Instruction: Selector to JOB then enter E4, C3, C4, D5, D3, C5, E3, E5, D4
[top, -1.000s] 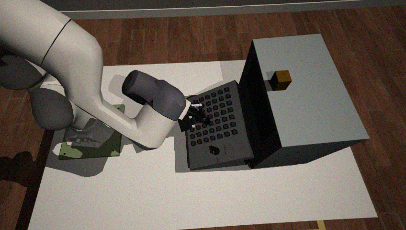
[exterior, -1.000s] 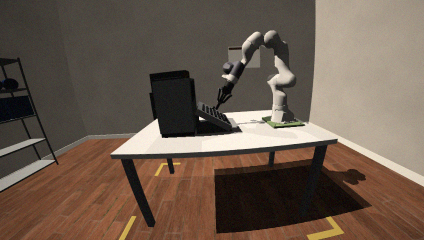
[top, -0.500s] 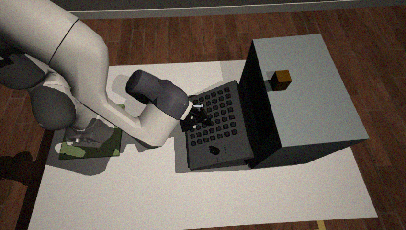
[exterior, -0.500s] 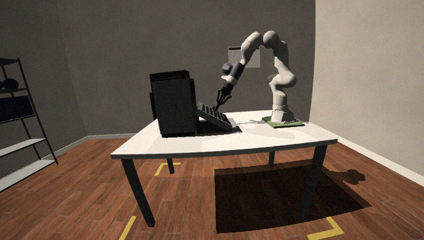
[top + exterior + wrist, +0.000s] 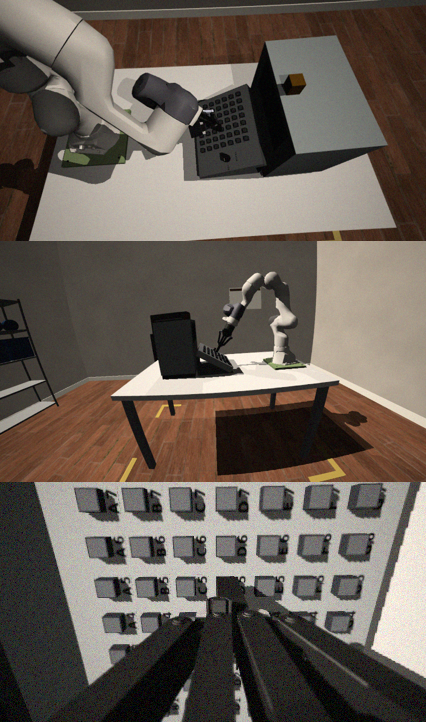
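Right now my hand is 50 mm short of the key C5 and 20 mm above it. From my hand the other things lie so: a5 key 110 mm ahead, 10 mm above; then c6 key 50 mm ahead, 40 mm to the right, 20 mm below; then sloped keypad 80 mm below, 50 mm ahead, 20 mm to the right.
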